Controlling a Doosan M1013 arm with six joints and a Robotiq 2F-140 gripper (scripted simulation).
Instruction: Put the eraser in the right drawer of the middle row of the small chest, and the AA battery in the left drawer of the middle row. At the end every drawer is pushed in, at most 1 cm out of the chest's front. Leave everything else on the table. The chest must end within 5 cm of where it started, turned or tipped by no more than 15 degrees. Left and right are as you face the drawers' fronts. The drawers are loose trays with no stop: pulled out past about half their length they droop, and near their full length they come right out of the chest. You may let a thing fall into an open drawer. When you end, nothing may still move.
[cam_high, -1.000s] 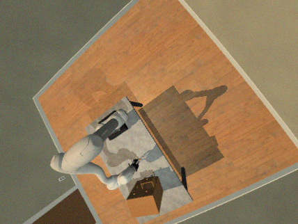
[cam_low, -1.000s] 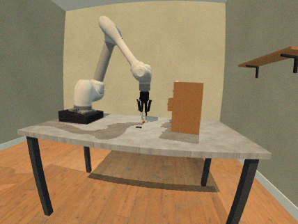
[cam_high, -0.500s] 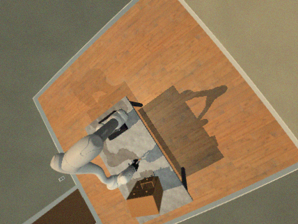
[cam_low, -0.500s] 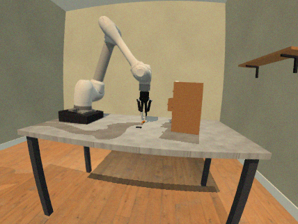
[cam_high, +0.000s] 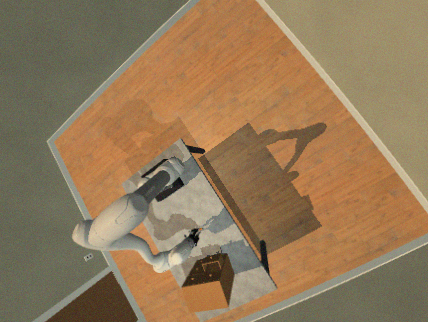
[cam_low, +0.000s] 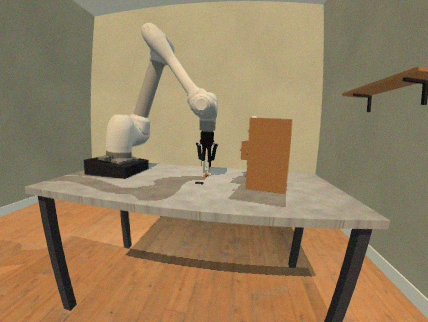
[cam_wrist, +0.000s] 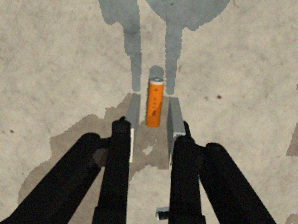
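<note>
Now: the orange AA battery 5 cm below my hand. The rest, counted from my hand: eraser: 35 cm ahead, 7 cm to the right, 7 cm above.
</note>
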